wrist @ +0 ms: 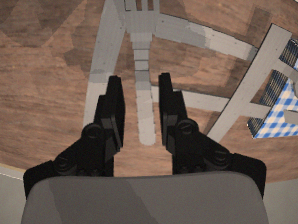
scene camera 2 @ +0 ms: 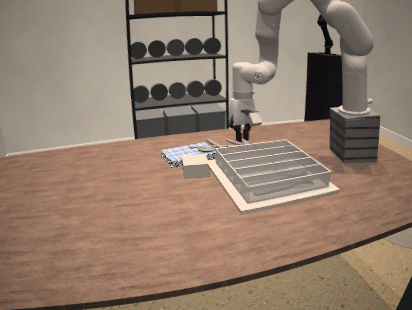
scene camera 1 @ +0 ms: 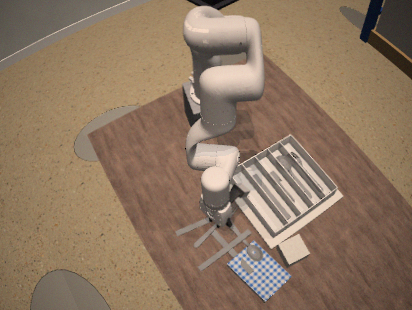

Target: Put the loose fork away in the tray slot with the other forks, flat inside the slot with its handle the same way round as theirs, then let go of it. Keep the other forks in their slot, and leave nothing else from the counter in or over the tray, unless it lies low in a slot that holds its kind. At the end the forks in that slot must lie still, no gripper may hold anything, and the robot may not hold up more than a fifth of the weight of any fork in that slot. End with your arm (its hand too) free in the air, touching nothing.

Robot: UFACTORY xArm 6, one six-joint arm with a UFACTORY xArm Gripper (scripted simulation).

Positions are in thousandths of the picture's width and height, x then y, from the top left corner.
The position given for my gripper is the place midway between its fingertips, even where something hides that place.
Note:
In view: my gripper (scene camera 2: 589,453), a long flat utensil (wrist: 911,212) and a tray (scene camera 2: 649,531).
My gripper is seen too in the wrist view (wrist: 471,404) and in scene camera 1 (scene camera 1: 525,715). The tray also shows in scene camera 1 (scene camera 1: 620,518).

